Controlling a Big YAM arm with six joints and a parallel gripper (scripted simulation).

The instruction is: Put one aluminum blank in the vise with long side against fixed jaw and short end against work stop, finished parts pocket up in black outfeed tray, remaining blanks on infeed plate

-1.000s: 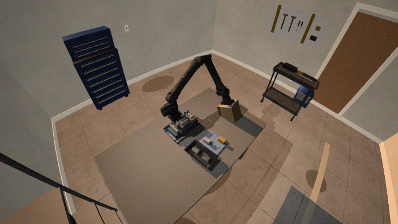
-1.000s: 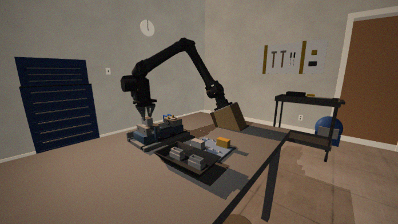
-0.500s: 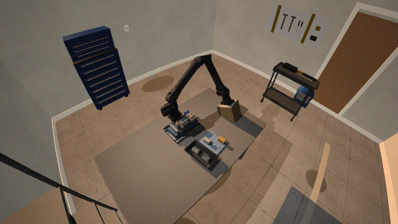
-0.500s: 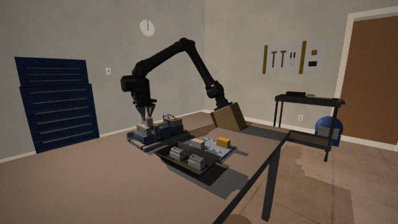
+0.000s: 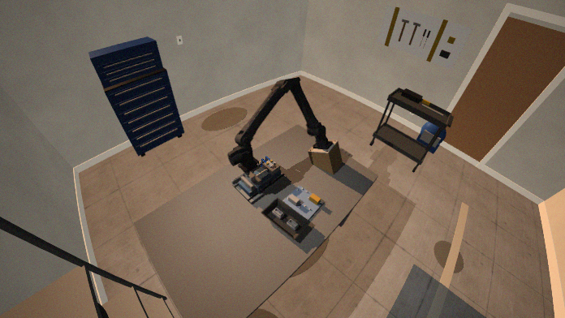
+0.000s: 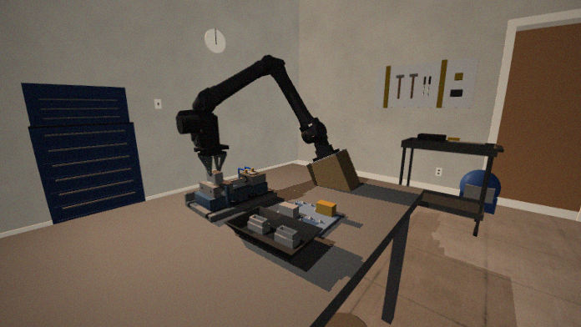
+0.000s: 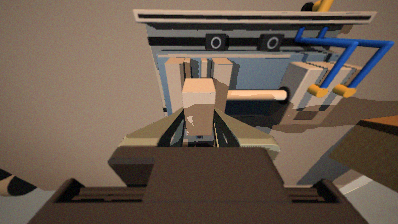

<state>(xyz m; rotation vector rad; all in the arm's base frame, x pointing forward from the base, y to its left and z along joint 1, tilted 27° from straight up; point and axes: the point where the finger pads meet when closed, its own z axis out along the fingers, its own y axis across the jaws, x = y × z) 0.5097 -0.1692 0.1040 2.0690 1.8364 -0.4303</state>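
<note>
My hand is 9 cm above the vise, 7 cm past it and 1 cm to the right of it. Also, from my hand: yellow brass blank: 36 cm to the left, 17 cm behind, 11 cm below.
</note>
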